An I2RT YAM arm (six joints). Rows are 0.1 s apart.
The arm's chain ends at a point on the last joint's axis. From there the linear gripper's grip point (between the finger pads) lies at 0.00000 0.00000 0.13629 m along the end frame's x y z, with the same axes.
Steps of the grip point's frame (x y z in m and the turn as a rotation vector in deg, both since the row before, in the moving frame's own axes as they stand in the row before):
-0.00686, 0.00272, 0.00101, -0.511, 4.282, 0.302
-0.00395, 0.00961, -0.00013, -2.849, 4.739, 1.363
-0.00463, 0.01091, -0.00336, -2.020, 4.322, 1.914
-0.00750, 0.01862, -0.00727, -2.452, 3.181, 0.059
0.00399, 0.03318, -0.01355, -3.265, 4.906, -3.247
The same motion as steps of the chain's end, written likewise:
-0.01703, 0.00148, 0.00140, -0.511, 4.282, 0.302
-0.01512, 0.00271, 0.00050, -2.849, 4.739, 1.363
-0.01482, 0.00594, -0.00289, -2.020, 4.322, 1.914
-0.01506, 0.01279, -0.00694, -2.452, 3.181, 0.059
-0.00787, 0.02576, -0.01283, -3.265, 4.906, -3.247

